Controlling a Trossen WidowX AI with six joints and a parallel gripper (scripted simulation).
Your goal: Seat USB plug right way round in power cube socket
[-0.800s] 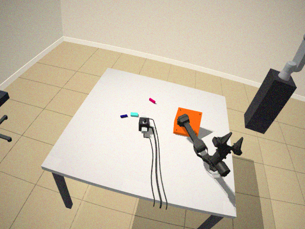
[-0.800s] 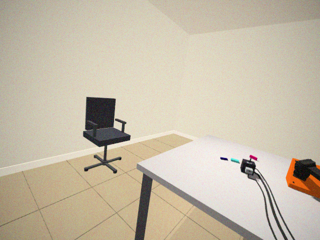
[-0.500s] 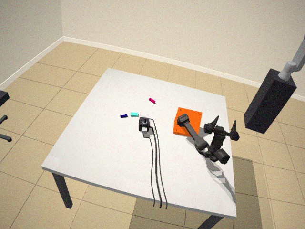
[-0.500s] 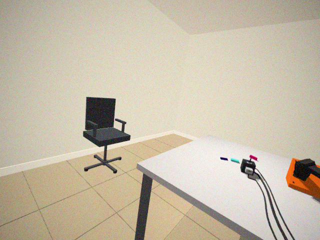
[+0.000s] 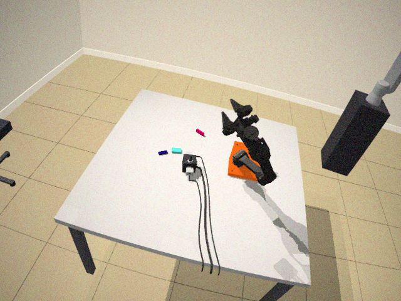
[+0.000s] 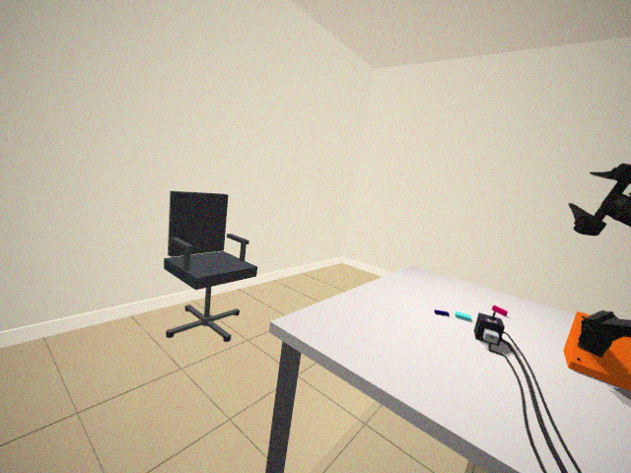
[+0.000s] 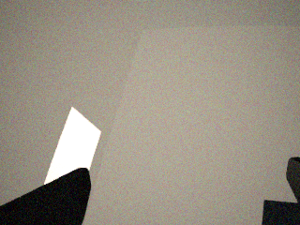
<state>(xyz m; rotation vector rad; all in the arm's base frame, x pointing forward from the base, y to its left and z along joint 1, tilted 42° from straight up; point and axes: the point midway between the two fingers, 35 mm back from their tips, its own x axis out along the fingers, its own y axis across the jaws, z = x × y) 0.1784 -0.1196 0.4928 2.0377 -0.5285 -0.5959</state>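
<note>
The USB plug is 130 mm ahead of my gripper tip, 90 mm to the right of it and 470 mm below it. Round my gripper tip: cyan block (250 mm ahead, 210 mm to the right, 560 mm below); magenta block (160 mm ahead, 450 mm to the right, 550 mm below).
</note>
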